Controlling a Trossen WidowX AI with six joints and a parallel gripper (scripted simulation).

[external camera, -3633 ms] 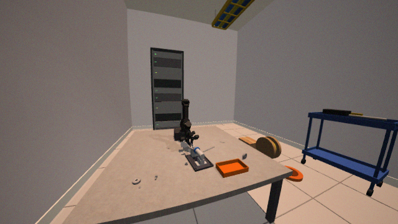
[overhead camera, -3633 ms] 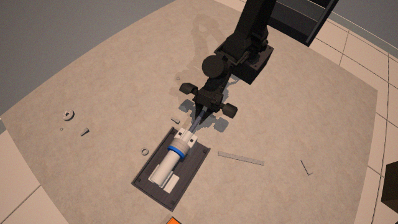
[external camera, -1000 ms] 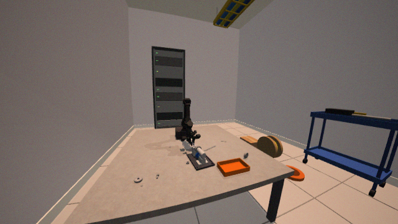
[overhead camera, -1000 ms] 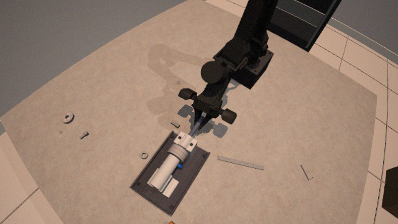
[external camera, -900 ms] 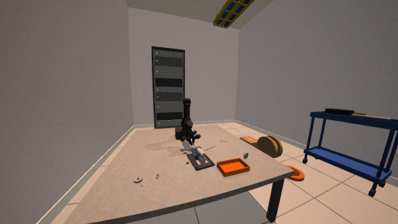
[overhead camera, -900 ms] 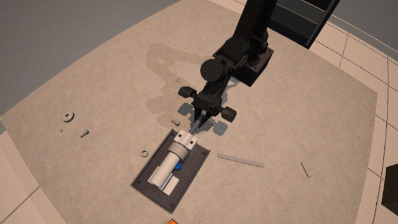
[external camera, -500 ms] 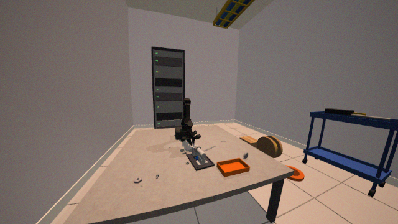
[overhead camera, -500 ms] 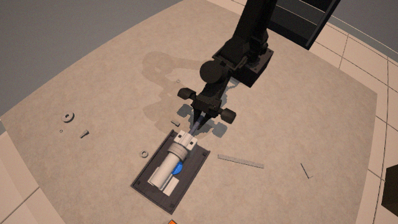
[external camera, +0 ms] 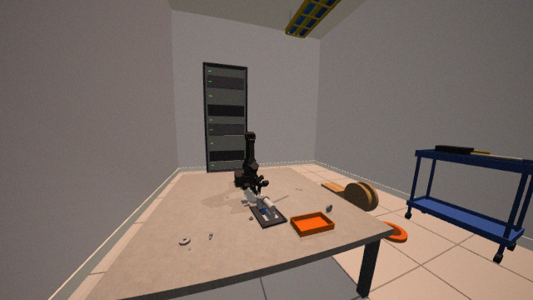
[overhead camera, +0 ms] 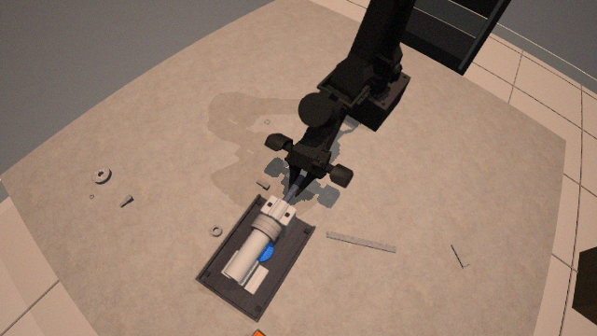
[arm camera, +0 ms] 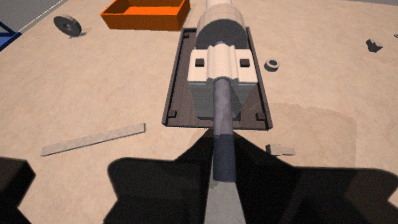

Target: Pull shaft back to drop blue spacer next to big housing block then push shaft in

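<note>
My gripper tip is 12 cm short of the blue spacer, 4 cm to the right of it and 5 cm above it. Round my gripper tip: dark grey shaft 4 cm ahead, 1 cm to the left, 2 cm above; then grey strip 6 cm behind, 17 cm to the left, 5 cm below; then orange tray 27 cm ahead, 26 cm to the left, 5 cm below.
</note>
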